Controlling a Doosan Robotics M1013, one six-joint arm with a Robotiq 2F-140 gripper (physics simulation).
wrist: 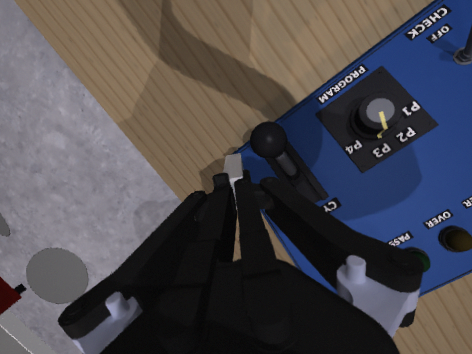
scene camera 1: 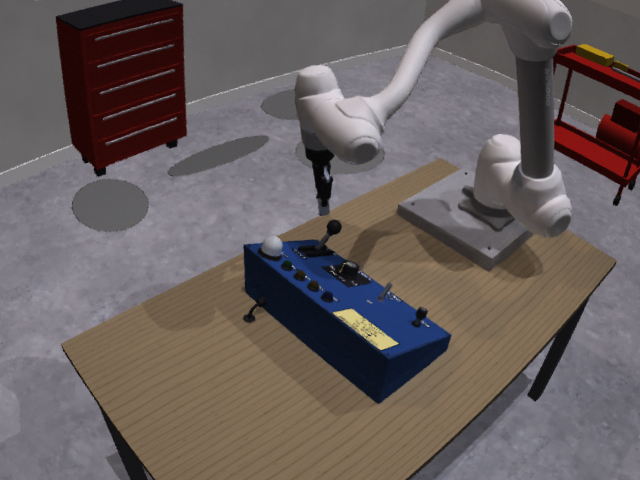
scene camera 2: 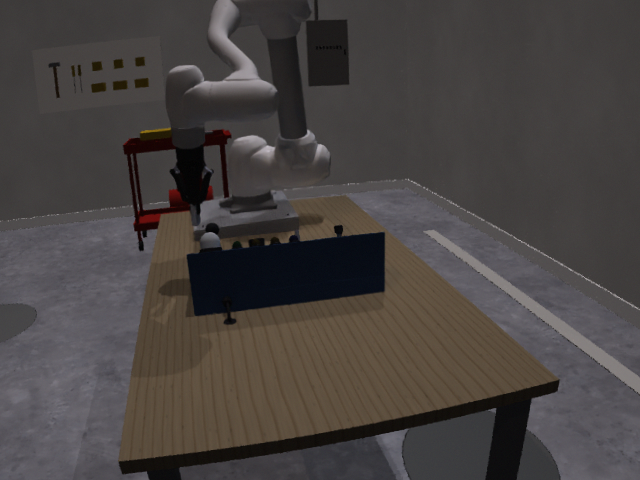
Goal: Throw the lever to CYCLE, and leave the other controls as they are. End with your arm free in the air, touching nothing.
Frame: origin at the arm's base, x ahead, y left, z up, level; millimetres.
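Seen in the pictures: gripper, fingertip midpoint: (wrist: 235, 166) (scene camera 1: 324, 213) (scene camera 2: 196, 224); arm's base, origin of the base link: (scene camera 1: 492, 210) (scene camera 2: 252, 205).
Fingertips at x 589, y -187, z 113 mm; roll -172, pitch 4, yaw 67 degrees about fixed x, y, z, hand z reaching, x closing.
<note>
Offsets run from my fingertips to a thing's middle. "spot": to the spot under its first point. Level surfaces: height alone.
The lever {51 mm down, 35 mm ahead, 44 mm left} (scene camera 1: 324, 241) (wrist: 286, 162) stands in a black slot on the blue control box {84 mm down, 114 mm ahead, 228 mm left} (scene camera 1: 310, 315) (scene camera 2: 289, 273) (wrist: 310, 125). Its black ball knob (scene camera 1: 333, 226) (scene camera 2: 211, 227) (wrist: 268, 139) leans towards the box's long edge on the robot's side. In the wrist view the letters "CY" of a label {spot: 53 mm down, 120 mm ahead, 63 mm left} (wrist: 330, 205) show at the slot's opposite end; the rest is hidden by the gripper. My gripper (scene camera 1: 324, 209) (scene camera 2: 195, 217) (wrist: 235, 166) is shut and empty, with its fingertips beside the knob and a small gap visible in the wrist view.
The program dial {62 mm down, 50 mm ahead, 165 mm left} (scene camera 1: 350, 267) (wrist: 377, 111), a metal toggle {57 mm down, 34 mm ahead, 285 mm left} (scene camera 1: 385, 291), a small black-capped control {63 mm down, 39 mm ahead, 405 mm left} (scene camera 1: 420, 315) (scene camera 2: 338, 230), a white dome {spot: 23 mm up, 220 mm ahead, 58 mm left} (scene camera 1: 271, 246) (scene camera 2: 210, 241) and several coloured buttons are on the box. A small black stalk {spot: 137 mm down, 287 mm ahead, 76 mm left} (scene camera 1: 254, 308) (scene camera 2: 228, 312) stands beside it on the wooden table {166 mm down} (scene camera 1: 170, 372) (scene camera 2: 310, 372).
</note>
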